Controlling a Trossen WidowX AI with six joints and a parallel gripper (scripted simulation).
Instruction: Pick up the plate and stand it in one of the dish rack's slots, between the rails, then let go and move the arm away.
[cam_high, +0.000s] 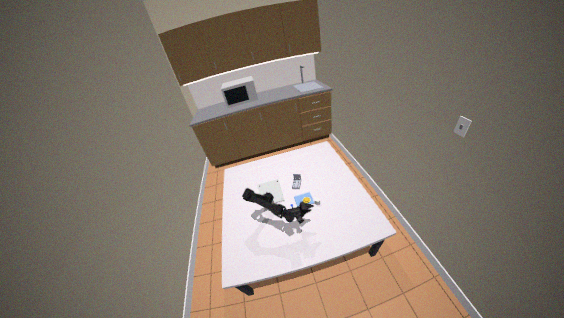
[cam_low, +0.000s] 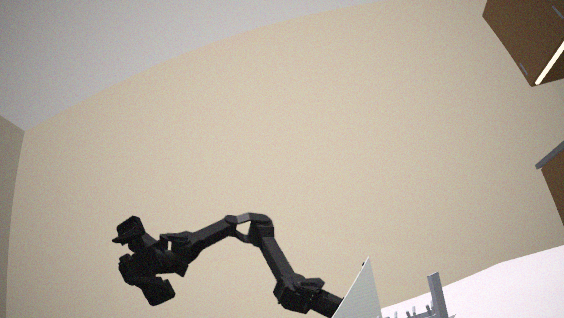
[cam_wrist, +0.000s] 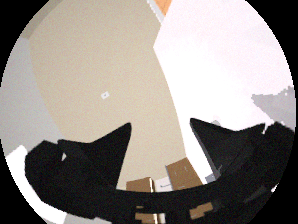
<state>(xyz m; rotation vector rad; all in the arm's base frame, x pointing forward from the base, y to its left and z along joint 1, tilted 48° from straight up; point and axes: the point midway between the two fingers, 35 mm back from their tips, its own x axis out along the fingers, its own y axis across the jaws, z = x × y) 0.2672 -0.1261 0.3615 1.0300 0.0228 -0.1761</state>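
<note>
Right now my gripper tip is 22 cm to the right of the yellow plate, 20 cm above it and 2 cm short of it. Also, from my gripper tip: cup (19 cm below, 17 cm to the left, 10 cm ahead); then blue mat (25 cm to the left, 21 cm below); then blue spoon (21 cm to the left, 21 cm below, 12 cm behind).
</note>
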